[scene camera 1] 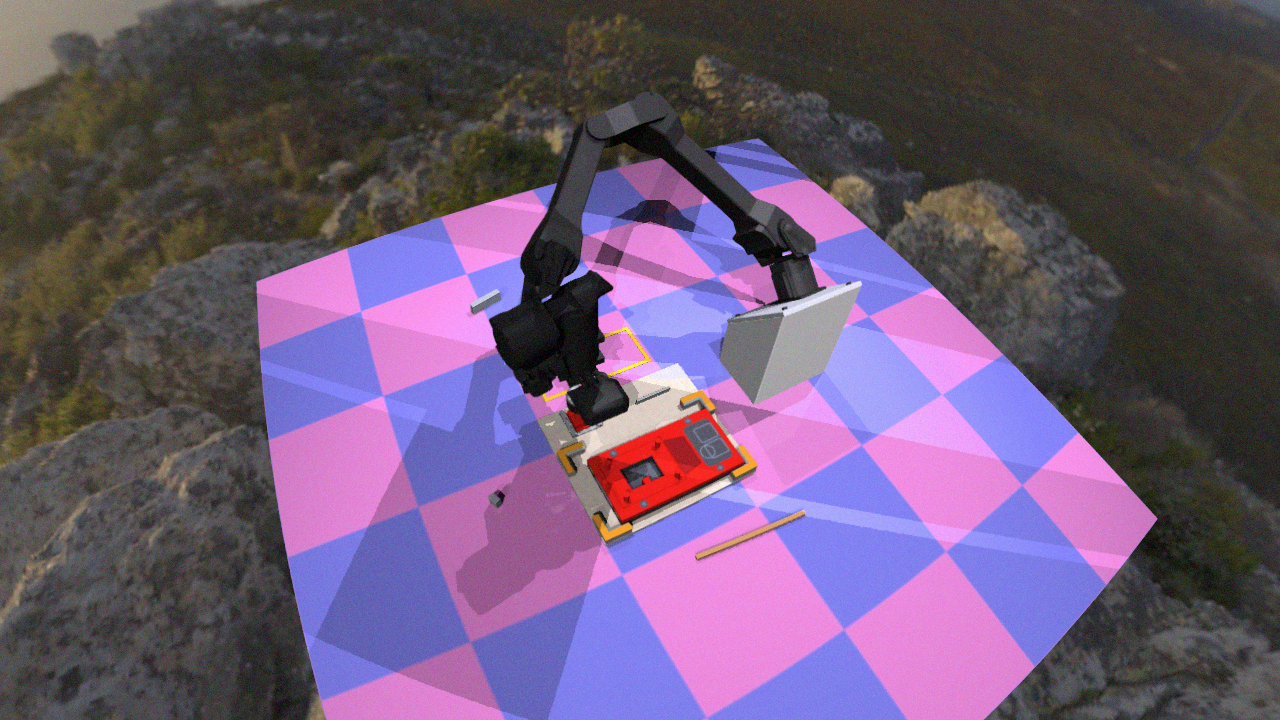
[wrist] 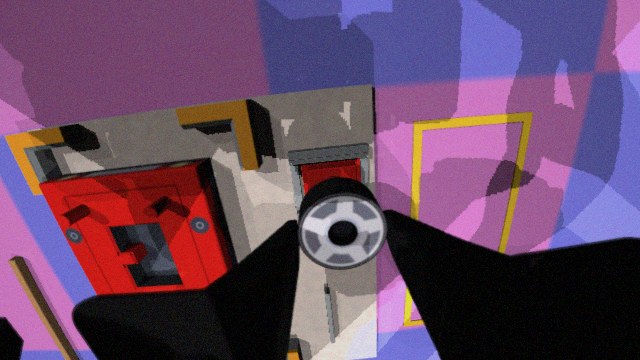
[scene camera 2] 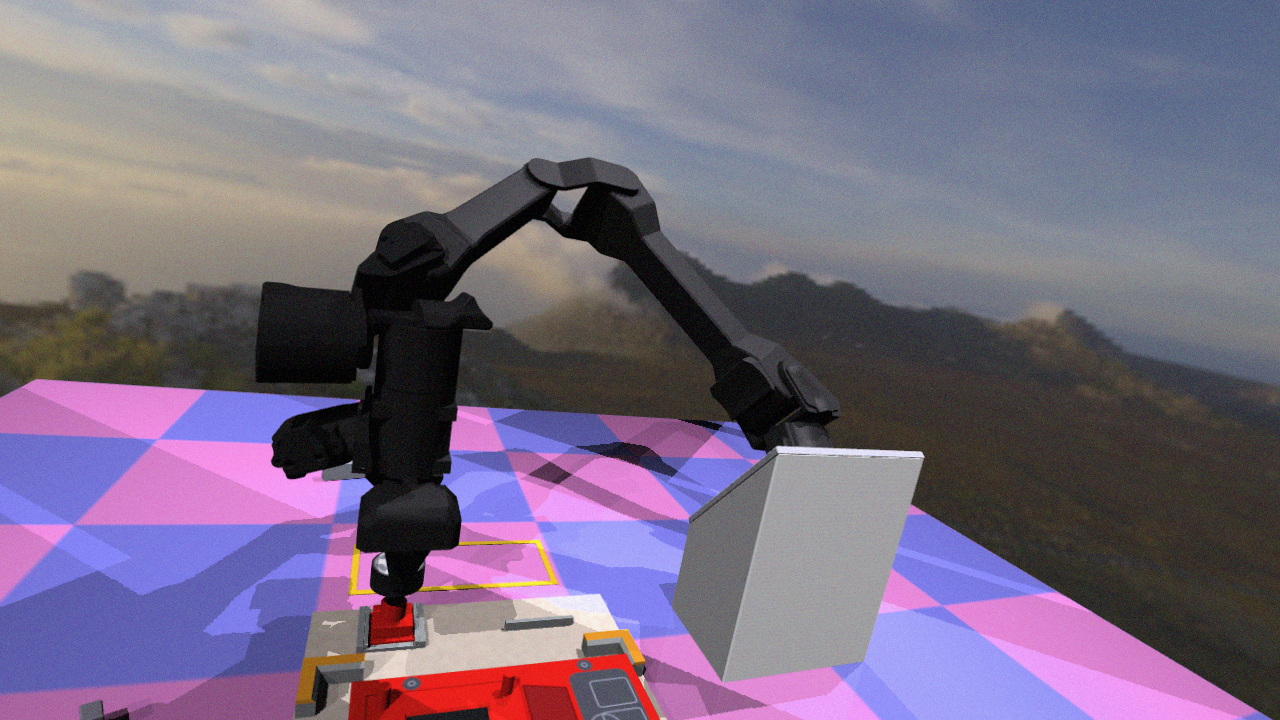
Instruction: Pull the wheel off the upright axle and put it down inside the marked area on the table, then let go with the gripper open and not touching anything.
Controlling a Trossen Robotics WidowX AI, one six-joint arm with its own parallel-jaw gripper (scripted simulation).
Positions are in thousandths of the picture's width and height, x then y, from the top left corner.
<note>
In view: my gripper (scene camera 2: 311,795).
My gripper also shows in scene camera 1 (scene camera 1: 454,555) and in the wrist view (wrist: 532,621).
</note>
